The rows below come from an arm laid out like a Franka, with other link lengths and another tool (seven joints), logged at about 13 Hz.
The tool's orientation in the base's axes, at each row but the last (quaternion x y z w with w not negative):
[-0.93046 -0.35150 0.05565 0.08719]
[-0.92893 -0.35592 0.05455 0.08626]
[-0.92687 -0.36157 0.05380 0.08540]
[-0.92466 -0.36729 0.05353 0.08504]
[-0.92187 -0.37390 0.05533 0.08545]
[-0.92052 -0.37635 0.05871 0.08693]
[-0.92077 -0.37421 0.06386 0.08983]
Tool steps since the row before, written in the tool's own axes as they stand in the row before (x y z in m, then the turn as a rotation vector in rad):
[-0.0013 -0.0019 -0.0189 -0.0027 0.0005 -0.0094]
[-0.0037 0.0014 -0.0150 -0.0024 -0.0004 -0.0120]
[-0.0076 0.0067 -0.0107 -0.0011 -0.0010 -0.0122]
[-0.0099 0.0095 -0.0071 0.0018 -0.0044 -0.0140]
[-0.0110 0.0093 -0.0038 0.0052 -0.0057 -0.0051]
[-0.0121 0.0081 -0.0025 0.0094 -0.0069 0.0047]
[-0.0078 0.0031 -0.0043 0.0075 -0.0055 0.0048]
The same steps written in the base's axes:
[0.0009 -0.0018 0.0189 -0.0001 -0.0033 0.0092]
[0.0006 -0.0053 0.0146 -0.0001 -0.0028 0.0119]
[0.0006 -0.0113 0.0094 0.0005 -0.0015 0.0122]
[0.0003 -0.0145 0.0055 0.0006 0.0027 0.0145]
[-0.0009 -0.0147 0.0023 0.0007 0.0071 0.0059]
[-0.0026 -0.0145 0.0013 0.0011 0.0120 -0.0036]
[-0.0027 -0.0082 0.0039 0.0007 0.0097 -0.0039]

